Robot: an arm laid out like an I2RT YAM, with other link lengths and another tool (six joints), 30 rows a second.
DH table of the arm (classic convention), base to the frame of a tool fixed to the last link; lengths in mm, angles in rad. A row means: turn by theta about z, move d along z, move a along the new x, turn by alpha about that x. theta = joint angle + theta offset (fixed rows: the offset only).
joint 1: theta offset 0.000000; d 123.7; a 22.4; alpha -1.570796
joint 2: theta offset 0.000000; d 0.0; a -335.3; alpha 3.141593
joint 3: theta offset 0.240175; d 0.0; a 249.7; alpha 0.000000
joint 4: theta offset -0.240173; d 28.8; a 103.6; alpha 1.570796
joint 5: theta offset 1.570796; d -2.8; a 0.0; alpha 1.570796
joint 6: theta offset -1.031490; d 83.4; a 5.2; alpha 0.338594
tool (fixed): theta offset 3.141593; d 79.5; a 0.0; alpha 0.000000
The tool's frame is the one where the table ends.
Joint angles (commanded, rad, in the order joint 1, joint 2, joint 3, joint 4, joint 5, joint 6), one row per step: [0.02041, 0.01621, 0.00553, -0.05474, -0.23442, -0.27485]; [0.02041, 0.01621, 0.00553, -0.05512, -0.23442, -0.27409]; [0.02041, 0.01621, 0.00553, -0.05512, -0.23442, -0.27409]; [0.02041, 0.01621, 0.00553, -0.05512, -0.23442, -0.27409]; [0.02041, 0.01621, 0.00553, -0.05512, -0.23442, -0.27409]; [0.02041, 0.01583, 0.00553, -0.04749, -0.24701, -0.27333]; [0.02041, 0.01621, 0.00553, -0.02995, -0.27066, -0.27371]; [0.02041, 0.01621, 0.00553, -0.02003, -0.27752, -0.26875]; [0.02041, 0.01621, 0.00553, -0.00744, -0.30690, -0.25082]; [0.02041, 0.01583, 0.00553, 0.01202, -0.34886, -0.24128]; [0.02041, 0.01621, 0.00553, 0.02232, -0.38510, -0.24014]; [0.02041, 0.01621, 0.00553, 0.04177, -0.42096, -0.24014]
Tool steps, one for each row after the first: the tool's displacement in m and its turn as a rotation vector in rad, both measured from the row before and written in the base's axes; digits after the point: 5 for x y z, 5 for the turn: [0.00000, -0.00001, -0.00008, 0.00073, 0.00057, -0.00005]; [0.00000, 0.00000, 0.00000, 0.00000, 0.00000, 0.00000]; [0.00000, 0.00000, 0.00000, 0.00000, 0.00000, 0.00000]; [0.00000, 0.00000, 0.00000, 0.00000, 0.00000, 0.00000]; [-0.00082, 0.00184, 0.00205, 0.00167, -0.00780, 0.01252]; [-0.00160, 0.00345, 0.00441, 0.00115, -0.01724, 0.02364]; [-0.00051, 0.00093, 0.00261, 0.00519, -0.00847, 0.00669]; [-0.00214, 0.00400, 0.00361, 0.01803, -0.00706, 0.02895]; [-0.00345, 0.00579, 0.00510, 0.00972, -0.01657, 0.04188]; [-0.00310, 0.00497, 0.00245, 0.00102, -0.00949, 0.03625]; [-0.00351, 0.00482, 0.00460, -0.00037, -0.01946, 0.03585]
